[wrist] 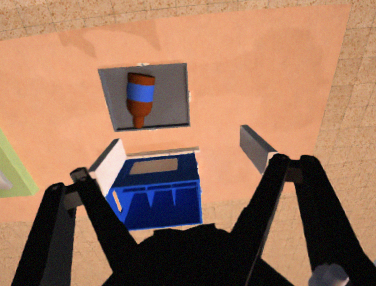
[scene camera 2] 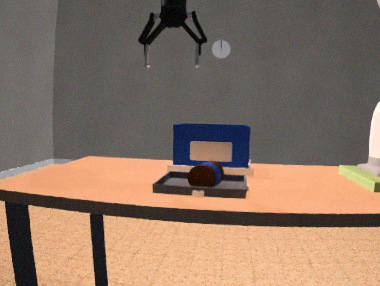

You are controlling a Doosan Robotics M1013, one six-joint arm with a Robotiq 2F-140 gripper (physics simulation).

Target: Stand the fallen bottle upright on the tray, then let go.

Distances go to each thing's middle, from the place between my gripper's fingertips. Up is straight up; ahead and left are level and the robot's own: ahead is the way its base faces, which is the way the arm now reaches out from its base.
The brown bottle (scene camera 2: 209, 174) is 120 mm behind my hand and 310 mm below it. From my hand the other things lie so: blue panel (scene camera 2: 191, 136) 110 mm behind, 210 mm to the right, 260 mm below.
